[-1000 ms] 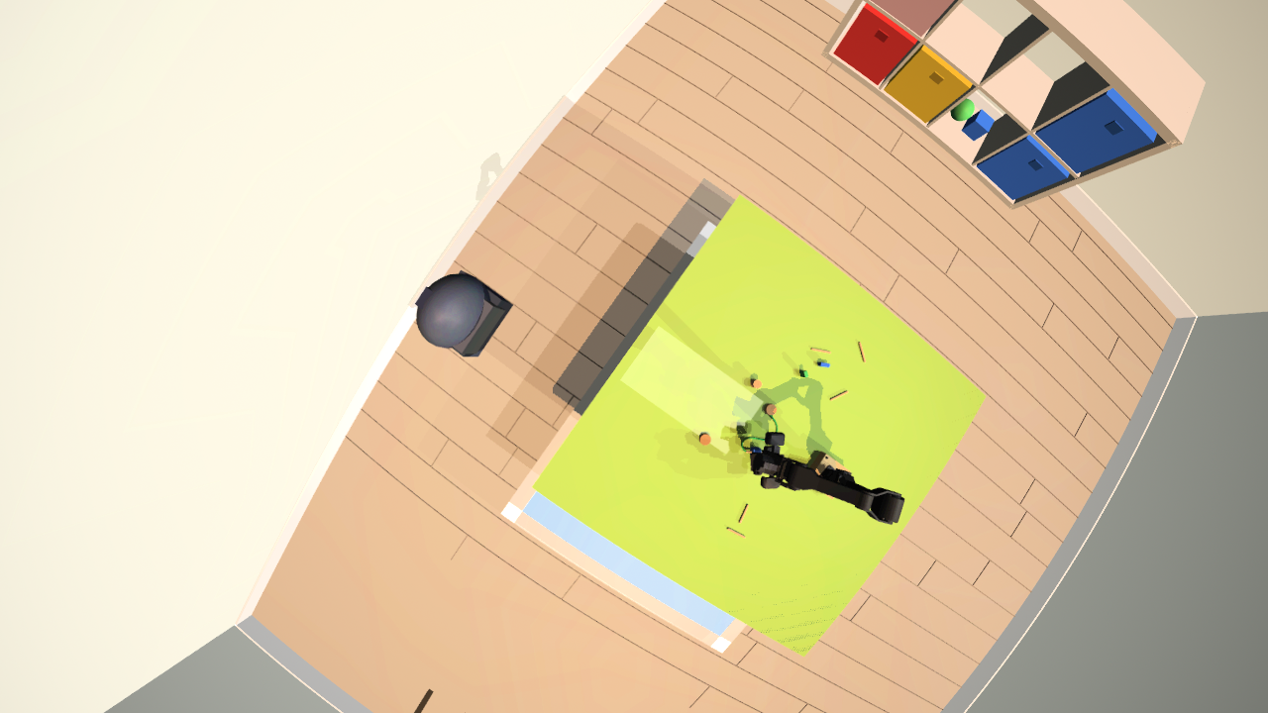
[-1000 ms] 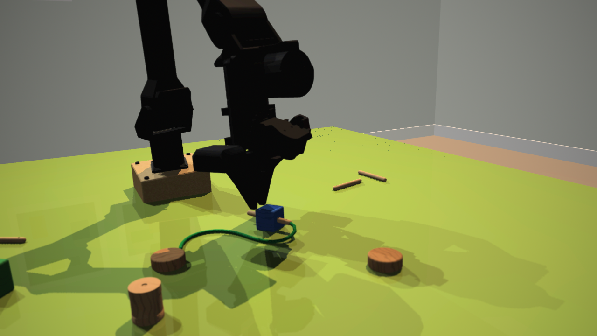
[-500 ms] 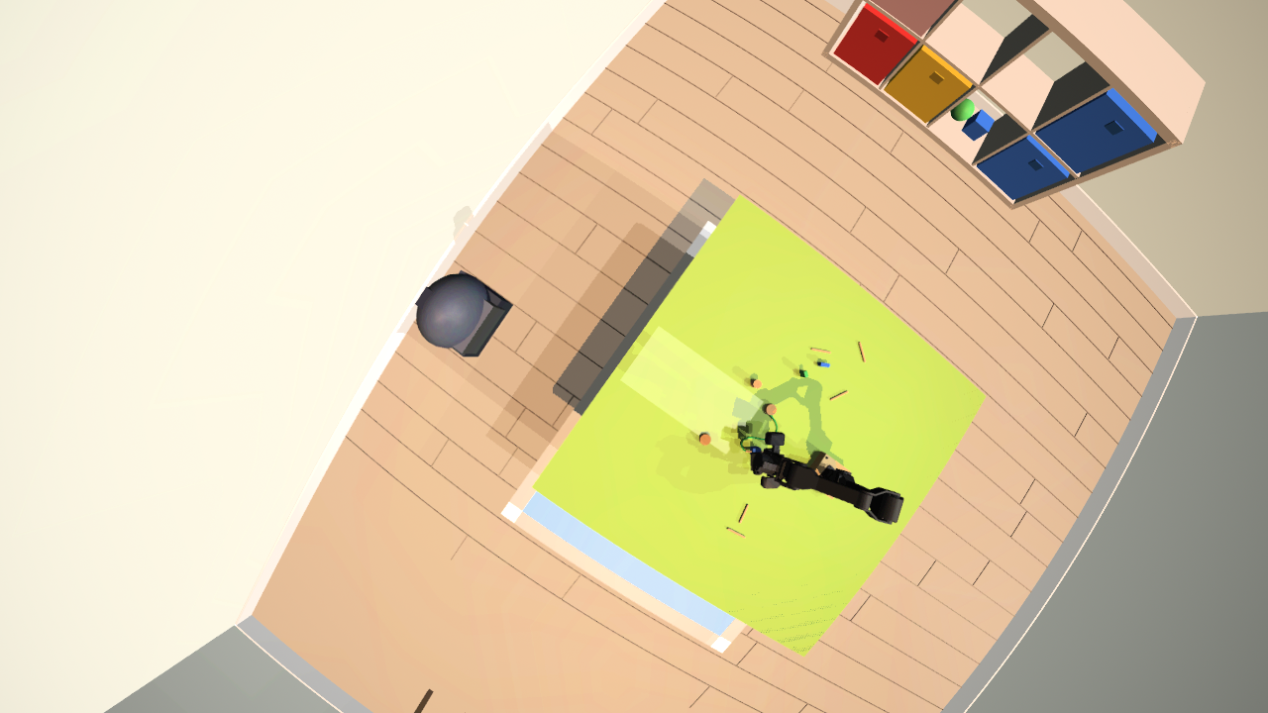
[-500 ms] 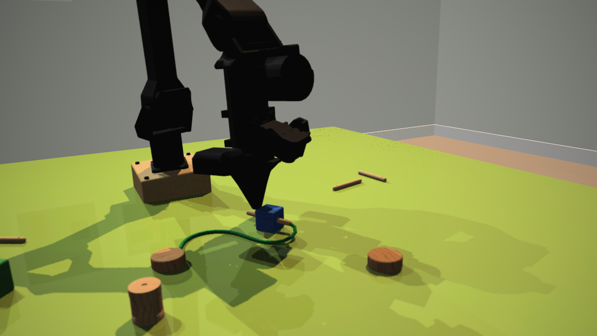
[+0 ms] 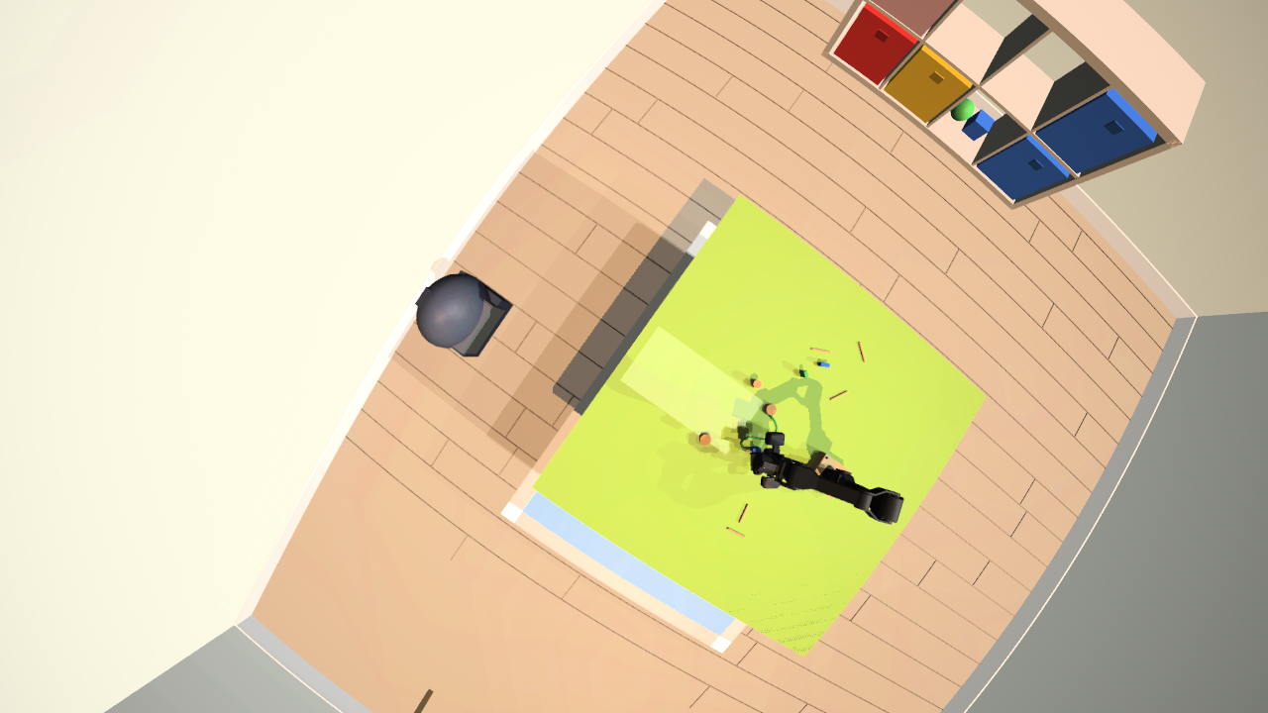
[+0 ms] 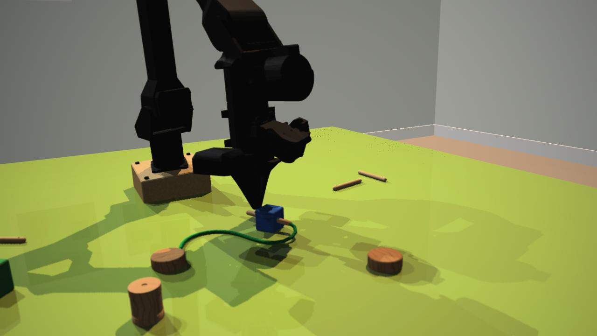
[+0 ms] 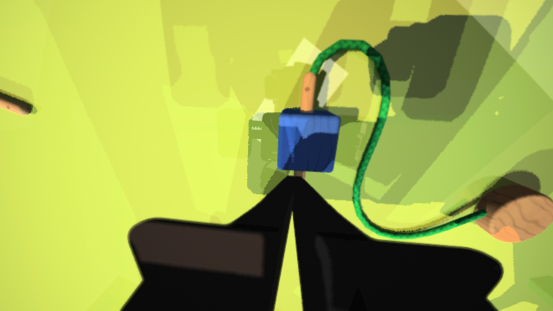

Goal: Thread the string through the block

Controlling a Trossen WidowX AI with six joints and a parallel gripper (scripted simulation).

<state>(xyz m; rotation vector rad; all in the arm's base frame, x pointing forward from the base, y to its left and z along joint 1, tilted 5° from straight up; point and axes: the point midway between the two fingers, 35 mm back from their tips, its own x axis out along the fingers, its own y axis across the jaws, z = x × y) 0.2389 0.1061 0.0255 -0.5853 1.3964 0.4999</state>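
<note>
Now: the blue block 20 mm ahead of my gripper tip, 10 mm to the left of it and 10 mm below it. The rest, counted from my gripper tip: green block (300 mm to the right, 90 mm ahead, 10 mm below); then wooden cylinder (190 mm ahead, 160 mm to the right, 10 mm below).
</note>
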